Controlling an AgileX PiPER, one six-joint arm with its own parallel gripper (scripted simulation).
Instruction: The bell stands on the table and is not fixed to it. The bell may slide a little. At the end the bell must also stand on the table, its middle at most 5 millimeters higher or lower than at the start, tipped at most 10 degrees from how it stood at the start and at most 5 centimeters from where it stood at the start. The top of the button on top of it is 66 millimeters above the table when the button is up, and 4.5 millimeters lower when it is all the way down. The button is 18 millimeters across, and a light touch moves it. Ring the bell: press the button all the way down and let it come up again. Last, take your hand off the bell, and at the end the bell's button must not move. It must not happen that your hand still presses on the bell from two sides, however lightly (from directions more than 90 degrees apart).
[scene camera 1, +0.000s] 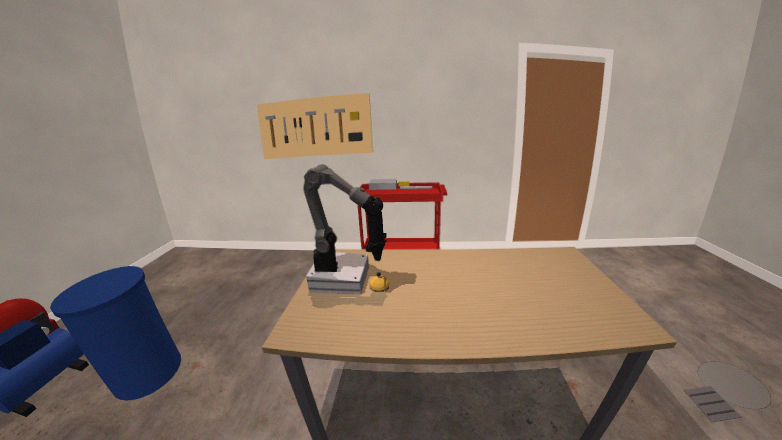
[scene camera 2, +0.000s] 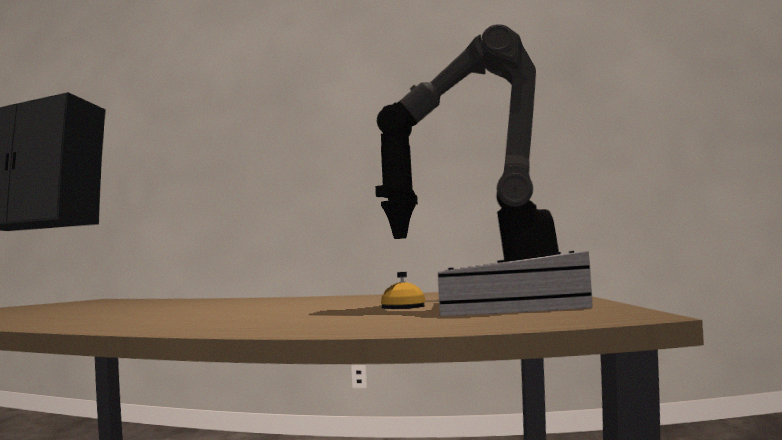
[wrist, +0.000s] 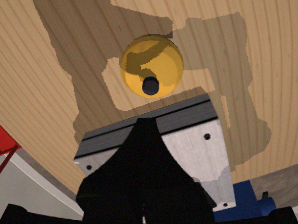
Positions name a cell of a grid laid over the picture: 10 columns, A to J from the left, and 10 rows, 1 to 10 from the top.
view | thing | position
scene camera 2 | gripper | F6
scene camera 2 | yellow dome bell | F7
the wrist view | gripper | E6
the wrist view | yellow dome bell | F3
